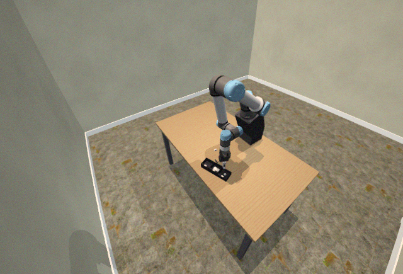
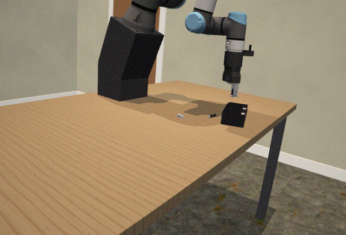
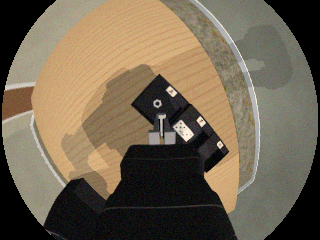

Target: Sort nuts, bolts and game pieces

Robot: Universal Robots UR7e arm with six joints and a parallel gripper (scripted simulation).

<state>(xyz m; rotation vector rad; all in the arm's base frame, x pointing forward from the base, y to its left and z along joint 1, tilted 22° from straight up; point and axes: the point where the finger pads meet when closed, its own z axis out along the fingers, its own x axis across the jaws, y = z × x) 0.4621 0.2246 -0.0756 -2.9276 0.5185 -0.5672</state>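
Right now my hand is 80 mm above the small ring-shaped piece and 30 mm to the right of it. Round my hand: bolt: 10 mm to the left, 10 mm below; white speckled piece: 80 mm below, 50 mm to the right, 40 mm ahead; black bin: 70 mm below, 50 mm to the right, 50 mm ahead.
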